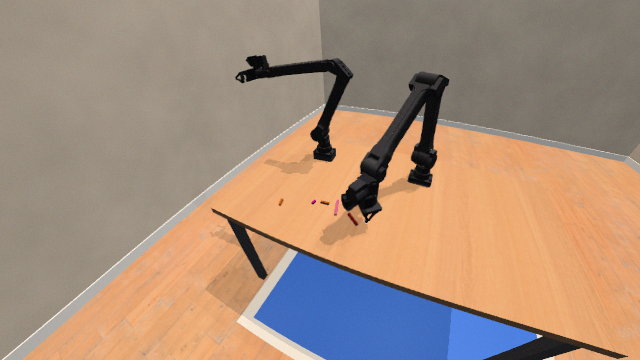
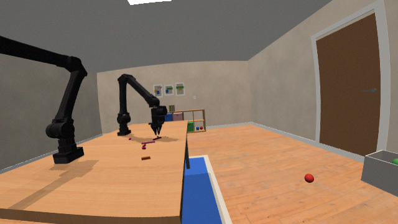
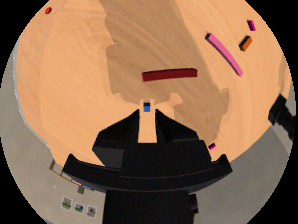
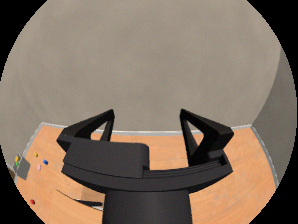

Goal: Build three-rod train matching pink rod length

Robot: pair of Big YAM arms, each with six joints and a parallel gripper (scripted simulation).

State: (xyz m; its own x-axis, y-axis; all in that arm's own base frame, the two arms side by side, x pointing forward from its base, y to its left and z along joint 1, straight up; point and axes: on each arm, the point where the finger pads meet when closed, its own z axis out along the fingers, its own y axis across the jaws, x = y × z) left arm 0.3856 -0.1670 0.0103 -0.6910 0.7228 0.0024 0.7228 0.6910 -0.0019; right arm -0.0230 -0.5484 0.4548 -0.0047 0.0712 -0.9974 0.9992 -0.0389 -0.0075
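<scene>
The tiny blue rod lies 20 mm below my left hand. From my left hand the other things lie so: red rod (60 mm to the right, 20 mm below, 20 mm ahead); then pink rod (150 mm to the right, 20 mm below, 20 mm behind).
</scene>
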